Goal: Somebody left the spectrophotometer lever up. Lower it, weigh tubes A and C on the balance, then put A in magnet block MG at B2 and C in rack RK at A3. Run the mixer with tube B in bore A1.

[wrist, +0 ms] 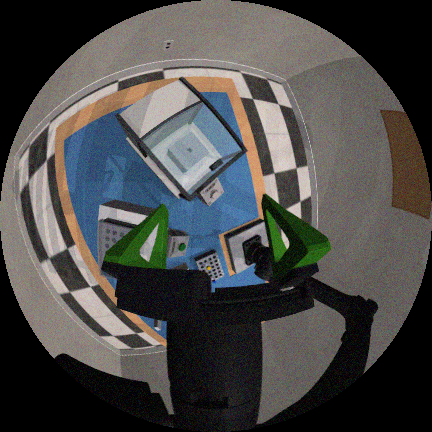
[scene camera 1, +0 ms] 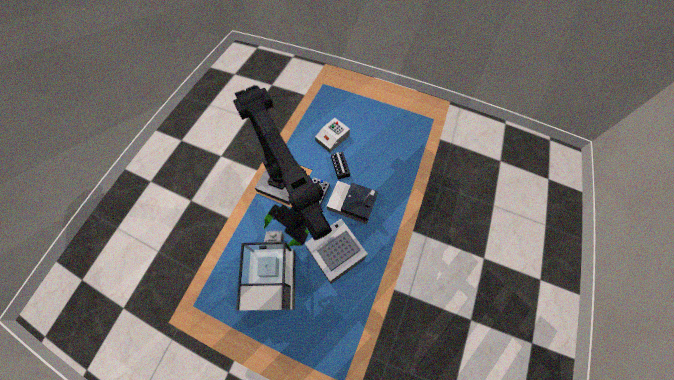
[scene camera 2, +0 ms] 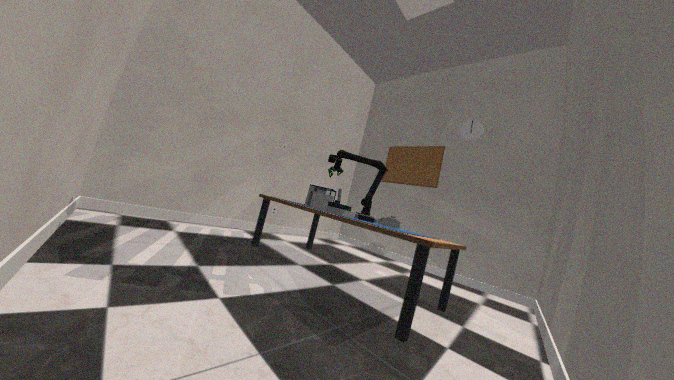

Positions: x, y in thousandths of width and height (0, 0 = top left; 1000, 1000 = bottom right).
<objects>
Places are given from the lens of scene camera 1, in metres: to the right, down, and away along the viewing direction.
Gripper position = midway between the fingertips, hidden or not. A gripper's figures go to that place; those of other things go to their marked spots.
gripper (scene camera 1: 410, 622): -0.20, 0.15, 0.85
glass-box balance (scene camera 1: 395, 741): -0.25, 0.33, 0.91
spectrophotometer (scene camera 1: 526, 530): 0.08, 0.05, 1.18
grey mixer (scene camera 1: 502, 664): 0.01, 0.23, 0.98
The marked spots on the grey mixer and the spectrophotometer are 0.28 m apart.
</objects>
